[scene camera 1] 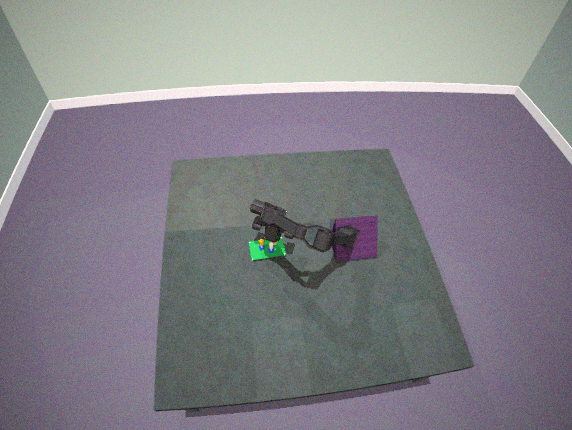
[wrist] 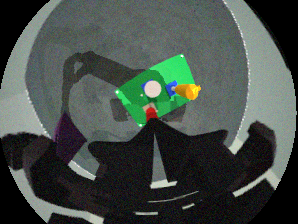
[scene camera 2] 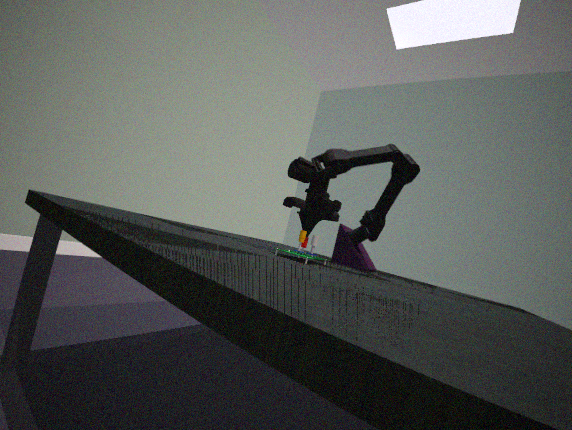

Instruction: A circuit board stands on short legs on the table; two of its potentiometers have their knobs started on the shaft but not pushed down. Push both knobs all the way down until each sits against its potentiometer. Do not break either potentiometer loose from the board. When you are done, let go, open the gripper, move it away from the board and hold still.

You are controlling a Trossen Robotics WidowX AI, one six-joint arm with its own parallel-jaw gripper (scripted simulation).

Path:
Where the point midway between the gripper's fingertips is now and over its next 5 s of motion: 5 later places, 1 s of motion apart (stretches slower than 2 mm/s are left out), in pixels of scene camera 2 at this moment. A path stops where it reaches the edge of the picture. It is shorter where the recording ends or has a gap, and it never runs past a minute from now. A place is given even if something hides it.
My gripper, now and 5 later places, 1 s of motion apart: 305, 237; 305, 238; 304, 239; 304, 232; 306, 221; 305, 223

